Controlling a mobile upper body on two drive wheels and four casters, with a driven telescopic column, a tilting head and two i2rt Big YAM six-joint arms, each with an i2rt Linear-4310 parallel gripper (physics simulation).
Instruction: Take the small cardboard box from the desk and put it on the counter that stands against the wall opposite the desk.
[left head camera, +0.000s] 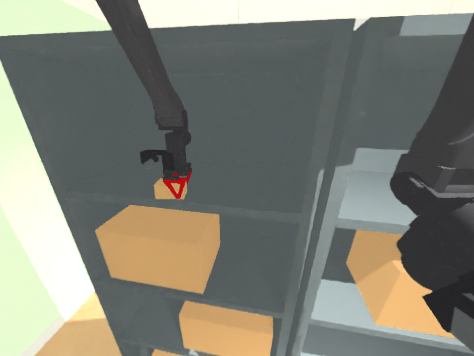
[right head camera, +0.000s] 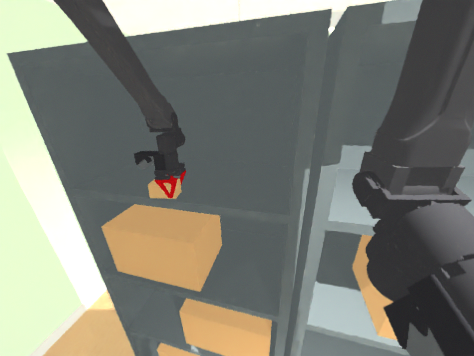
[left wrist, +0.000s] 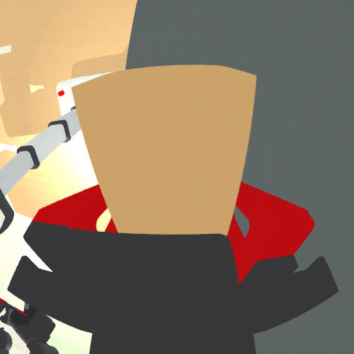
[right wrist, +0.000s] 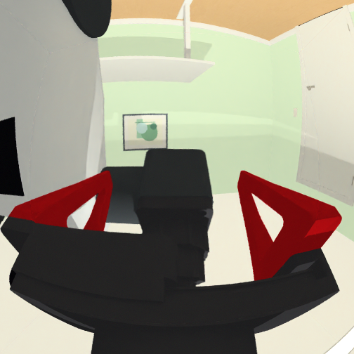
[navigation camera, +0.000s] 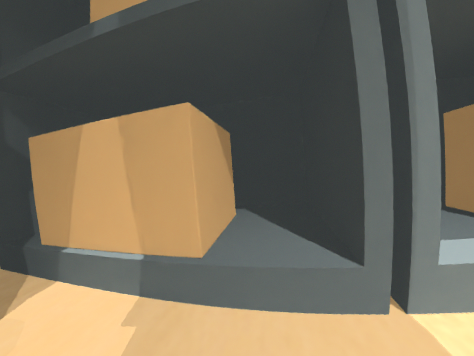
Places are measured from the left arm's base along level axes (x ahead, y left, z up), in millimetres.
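Pixels of known places: left gripper, fingertip midpoint: (left head camera: 180, 194) (right head camera: 174, 193).
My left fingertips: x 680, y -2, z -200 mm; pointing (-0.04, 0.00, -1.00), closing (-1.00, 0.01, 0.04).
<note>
Behind a point stands the place of what it marks.
The small cardboard box (left head camera: 159, 190) @[x 648, y 54, z -170 mm] (right head camera: 154, 191) @[x 649, y 51, z -176 mm] (left wrist: 167, 150) is between the red fingers of my left gripper (left head camera: 177, 187) @[x 680, y -2, z -200 mm] (right head camera: 170, 188) @[x 680, y -2, z -200 mm] (left wrist: 172, 177), which is shut on it. In the head views they show in front of the upper part of a dark grey shelf unit (left head camera: 320, 125) @[x 563, y -391, z 48 mm] (right head camera: 312, 100) @[x 560, y -405, z 96 mm] (navigation camera: 377, 200) @[x 561, y -399, z -1481 mm]; whether the box touches it I cannot tell. My right gripper (right wrist: 174, 177) is open and empty in the right wrist view. I cannot pick out the desk or the counter with certainty.
A large cardboard box (left head camera: 160, 250) @[x 679, y 102, z -449 mm] (right head camera: 160, 250) @[x 678, y 98, z -464 mm] stands on the shelf level below the small one, another (left head camera: 227, 327) @[x 627, y -161, z -862 mm] lower down. A box (navigation camera: 115, 185) @[x 664, y 28, z -1439 mm] stands on the bottom shelf. A second shelf unit (navigation camera: 420, 200) @[x 550, y -455, z -1484 mm] adjoins at right. A white wall shelf (right wrist: 150, 70) and a door (right wrist: 327, 120) also show.
</note>
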